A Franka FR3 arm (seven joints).
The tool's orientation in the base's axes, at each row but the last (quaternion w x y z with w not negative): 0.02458, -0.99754, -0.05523, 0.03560; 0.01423, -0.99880, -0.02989, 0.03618; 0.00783, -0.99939, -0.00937, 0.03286; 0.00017, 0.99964, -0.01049, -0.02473; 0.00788, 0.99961, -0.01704, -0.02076; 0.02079, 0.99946, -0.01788, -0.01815; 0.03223, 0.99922, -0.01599, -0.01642; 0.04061, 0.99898, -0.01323, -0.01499
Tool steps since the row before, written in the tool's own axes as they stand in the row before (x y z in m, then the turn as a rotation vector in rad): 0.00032, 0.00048, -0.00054, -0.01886, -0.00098, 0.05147; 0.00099, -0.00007, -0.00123, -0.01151, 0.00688, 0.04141; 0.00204, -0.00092, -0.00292, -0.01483, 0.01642, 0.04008; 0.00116, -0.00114, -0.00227, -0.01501, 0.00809, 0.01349; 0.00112, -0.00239, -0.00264, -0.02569, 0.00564, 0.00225; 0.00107, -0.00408, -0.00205, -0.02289, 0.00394, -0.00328; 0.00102, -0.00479, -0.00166, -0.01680, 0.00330, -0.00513; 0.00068, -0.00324, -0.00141, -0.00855, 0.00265, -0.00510
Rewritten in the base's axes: 0.00041, -0.00047, 0.00049, -0.02260, 0.00118, -0.04994; 0.00107, 0.00010, 0.00116, -0.01408, -0.00648, -0.04067; 0.00221, 0.00092, 0.00279, -0.01713, -0.01610, -0.03928; 0.00129, 0.00112, 0.00221, -0.01582, -0.00777, -0.01272; 0.00131, 0.00239, 0.00255, -0.02594, -0.00479, -0.00110; 0.00129, 0.00412, 0.00184, -0.02288, -0.00296, 0.00425; 0.00122, 0.00485, 0.00131, -0.01671, -0.00241, 0.00586; 0.00080, 0.00332, 0.00112, -0.00845, -0.00199, 0.00554
